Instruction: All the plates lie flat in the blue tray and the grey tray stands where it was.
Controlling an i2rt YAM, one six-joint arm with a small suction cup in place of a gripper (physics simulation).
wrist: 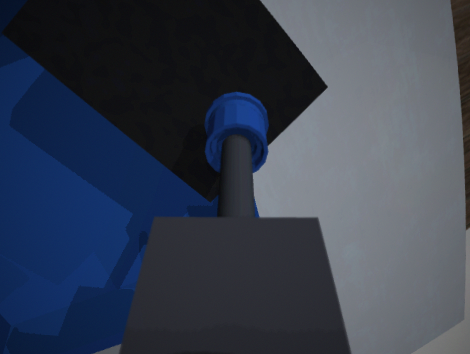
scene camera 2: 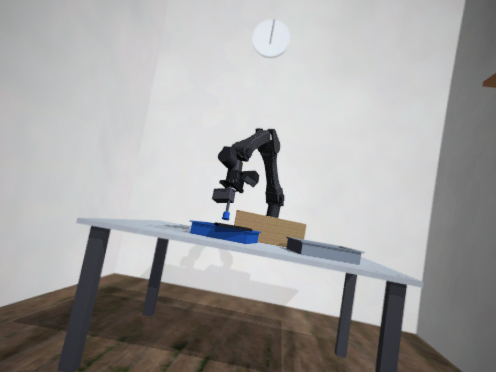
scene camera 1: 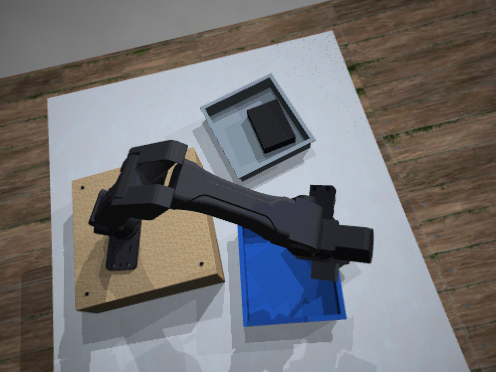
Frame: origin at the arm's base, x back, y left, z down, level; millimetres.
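Seen in the pictures: hand at its tool point: [wrist: 236,121] [scene camera 2: 225,219]; arm's base at its link origin: [scene camera 2: 271,220] [scene camera 1: 126,227].
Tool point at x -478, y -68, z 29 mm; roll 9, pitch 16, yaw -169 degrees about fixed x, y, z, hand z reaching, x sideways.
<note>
Pixels of each thing's middle, then the offset from my tool point to it.
- blue tray's at the middle of its body: [wrist: 52,183] [scene camera 1: 288,268] [scene camera 2: 226,232] dx +107, dy -25, dz +54 mm
- second black plate at the middle of its body: [scene camera 1: 270,124] dx +134, dy +368, dz +51 mm
- grey tray at the middle of its body: [scene camera 1: 256,127] [scene camera 2: 321,250] dx +174, dy +362, dz +54 mm
A black plate [wrist: 163,70] lies at the blue tray's [scene camera 1: 294,320] [scene camera 2: 224,234] [wrist: 93,211] far right side, with one corner sticking out past the tray's edge over the grey table. In scene camera 1 the arm hides this plate. My suction cup [wrist: 236,119] [scene camera 2: 225,215] hovers just over the plate's near edge and holds nothing. A second black plate [scene camera 1: 271,125] lies flat in the grey tray [scene camera 1: 239,90] [scene camera 2: 324,251] at the back of the table.
The arm stands on a wooden base block [scene camera 1: 173,240] [scene camera 2: 276,229] left of the blue tray. The table's right edge [scene camera 1: 394,184] runs close to both trays. A wooden floor lies beyond it.
</note>
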